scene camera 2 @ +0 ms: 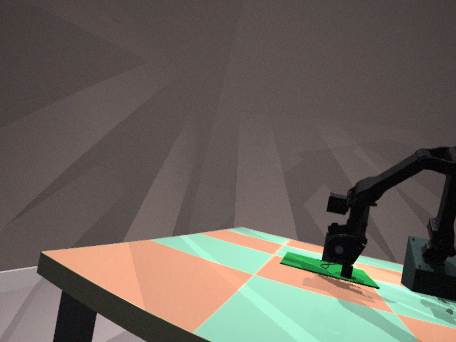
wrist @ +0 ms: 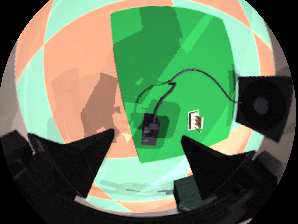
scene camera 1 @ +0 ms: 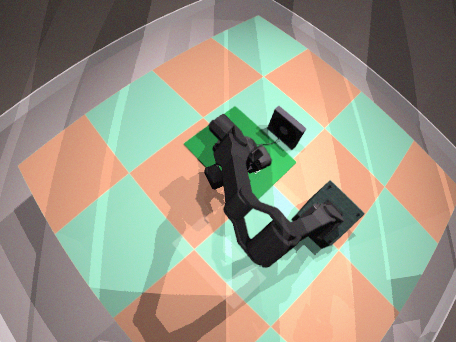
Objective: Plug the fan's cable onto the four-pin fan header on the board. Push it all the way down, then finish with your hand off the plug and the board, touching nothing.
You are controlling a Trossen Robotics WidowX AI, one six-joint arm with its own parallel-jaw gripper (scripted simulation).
Scene:
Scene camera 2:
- my gripper: 349, 266
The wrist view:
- my gripper: 149, 136
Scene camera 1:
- my gripper: 235, 177
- black fan: 282, 125

